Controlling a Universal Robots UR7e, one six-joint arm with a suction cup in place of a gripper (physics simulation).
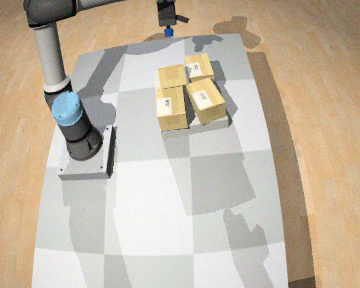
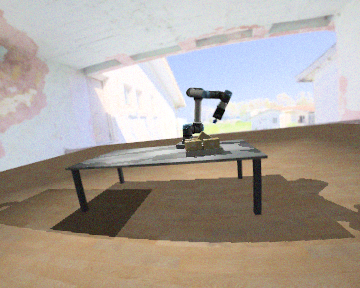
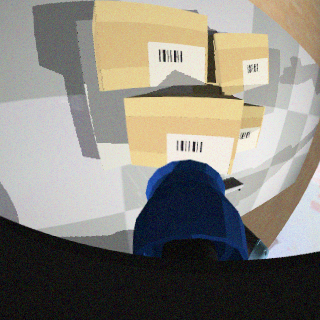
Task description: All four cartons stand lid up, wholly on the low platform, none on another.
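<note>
My suction gripper is off and bare, high over the back side of the cartons. The back left carton stands tilted: its labelled lid slopes toward the back, and a plain face shows from the front. Its raised edge peaks above the others. The back right carton, the front right carton, slightly turned, and the front left carton show labelled lids upward. The low platform is mostly hidden beneath them.
The robot base stands left and in front of the cartons on the table. The cartons stand close together, with narrow gaps. The table's back edge is behind them, and the wooden floor surrounds the table.
</note>
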